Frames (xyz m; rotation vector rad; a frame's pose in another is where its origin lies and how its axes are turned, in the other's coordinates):
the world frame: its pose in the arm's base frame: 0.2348 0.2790 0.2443 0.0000 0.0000 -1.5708
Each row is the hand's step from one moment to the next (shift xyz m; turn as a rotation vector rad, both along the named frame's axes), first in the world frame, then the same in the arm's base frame.
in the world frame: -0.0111 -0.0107 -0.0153 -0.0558 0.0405 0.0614
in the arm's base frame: -0.0107 0.0111 -0.0153 0.0405 0.0558 0.0614
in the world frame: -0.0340 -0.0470 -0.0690 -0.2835 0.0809 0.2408
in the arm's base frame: -0.0470 0.0340 -0.0690 0.0809 0.2835 0.2408
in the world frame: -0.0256 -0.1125 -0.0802 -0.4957 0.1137 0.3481
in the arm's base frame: -0.1125 0.0256 -0.0802 0.1137 0.4957 0.3481
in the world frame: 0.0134 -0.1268 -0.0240 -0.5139 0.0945 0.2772
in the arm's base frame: -0.1268 -0.0134 -0.0240 0.0945 0.5139 0.2772
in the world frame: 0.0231 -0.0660 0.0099 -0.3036 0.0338 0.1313
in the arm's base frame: -0.0660 -0.0231 0.0099 0.0338 0.3036 0.1313
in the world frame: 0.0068 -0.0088 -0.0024 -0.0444 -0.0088 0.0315
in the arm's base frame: -0.0088 -0.0068 -0.0024 -0.0088 0.0444 0.0315
